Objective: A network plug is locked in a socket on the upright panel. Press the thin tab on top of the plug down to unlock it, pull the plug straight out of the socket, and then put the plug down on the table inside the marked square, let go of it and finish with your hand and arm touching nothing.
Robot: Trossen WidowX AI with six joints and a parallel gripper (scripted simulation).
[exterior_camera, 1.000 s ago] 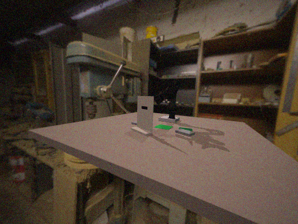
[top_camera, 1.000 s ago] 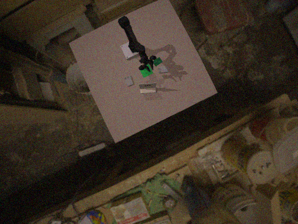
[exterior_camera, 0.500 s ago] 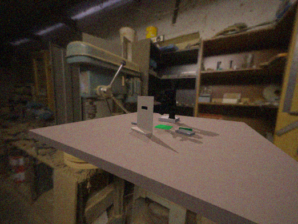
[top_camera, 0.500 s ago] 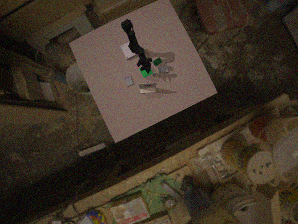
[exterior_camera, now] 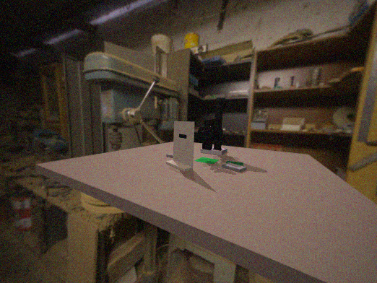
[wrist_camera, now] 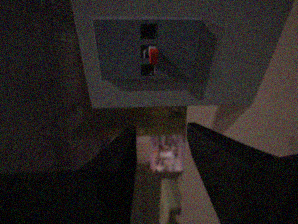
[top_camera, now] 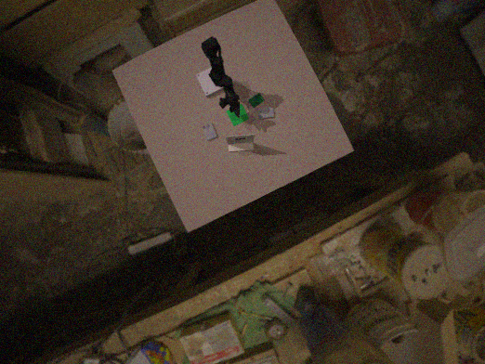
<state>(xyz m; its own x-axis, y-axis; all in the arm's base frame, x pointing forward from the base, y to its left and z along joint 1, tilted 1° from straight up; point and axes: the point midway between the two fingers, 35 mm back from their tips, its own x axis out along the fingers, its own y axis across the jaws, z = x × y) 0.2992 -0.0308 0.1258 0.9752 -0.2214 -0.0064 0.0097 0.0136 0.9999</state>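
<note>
Now: the plug 11 cm ahead of my gripper tip and 6 cm to the right of it. Round my gripper tip: green square: 16 cm below, 6 cm behind, 3 cm to the left; upright panel: 12 cm ahead, 7 cm to the right, 5 cm below; dark green tile: 19 cm to the left, 16 cm below, 8 cm behind.
</note>
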